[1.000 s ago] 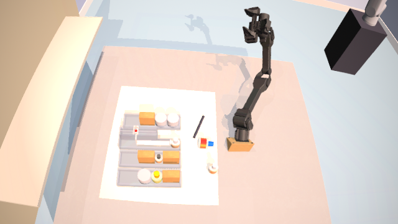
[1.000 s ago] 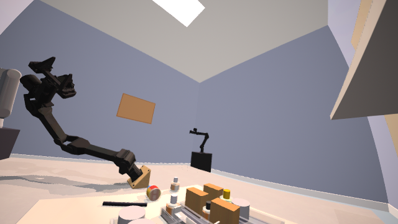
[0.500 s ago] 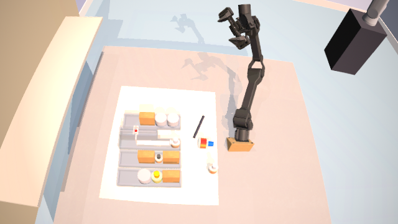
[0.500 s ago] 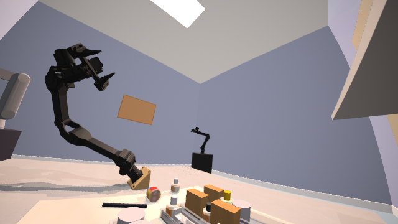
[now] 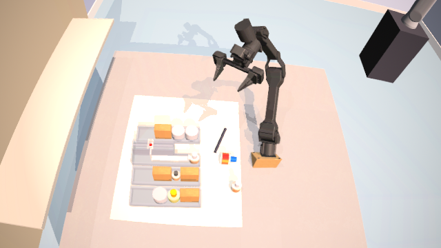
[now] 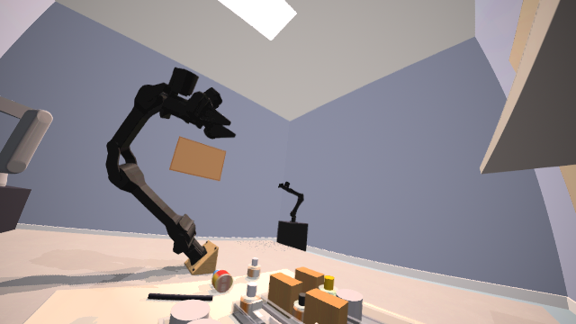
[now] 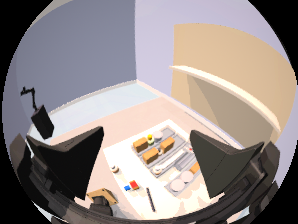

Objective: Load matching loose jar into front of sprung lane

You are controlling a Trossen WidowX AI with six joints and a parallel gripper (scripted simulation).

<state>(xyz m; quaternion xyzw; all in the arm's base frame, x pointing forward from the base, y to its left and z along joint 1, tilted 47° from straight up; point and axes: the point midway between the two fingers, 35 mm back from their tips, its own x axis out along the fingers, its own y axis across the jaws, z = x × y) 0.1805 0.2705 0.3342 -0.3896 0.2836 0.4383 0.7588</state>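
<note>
Now: the black rod 42 cm below my gripper tip, 4 cm to the right of it and 3 cm behind it. Round my gripper tip: sprung lane (41 cm below, 23 cm ahead, 7 cm to the left); then red dot (36 cm below, 27 cm ahead, 6 cm to the left).
</note>
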